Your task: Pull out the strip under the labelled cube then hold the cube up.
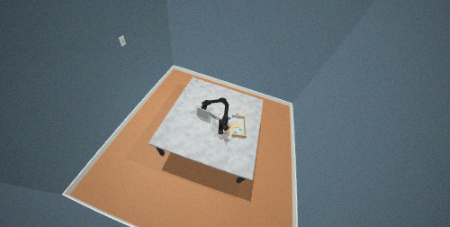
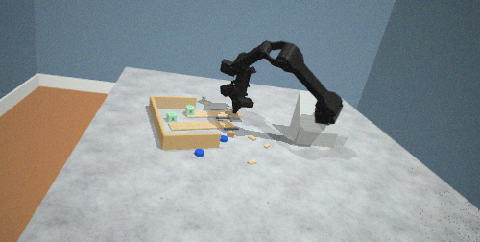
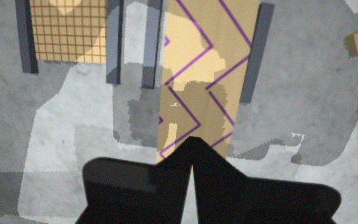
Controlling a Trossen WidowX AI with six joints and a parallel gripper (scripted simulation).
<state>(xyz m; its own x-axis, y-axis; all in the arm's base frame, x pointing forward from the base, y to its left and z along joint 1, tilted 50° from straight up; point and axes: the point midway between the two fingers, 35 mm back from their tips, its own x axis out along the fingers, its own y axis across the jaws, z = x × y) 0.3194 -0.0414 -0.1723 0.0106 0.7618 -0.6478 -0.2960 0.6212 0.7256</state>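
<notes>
Right now the strip is 9 cm ahead of my gripper tip and 3 cm to the left of it. Round my gripper tip: grey disc 13 cm ahead, 15 cm to the right.
</notes>
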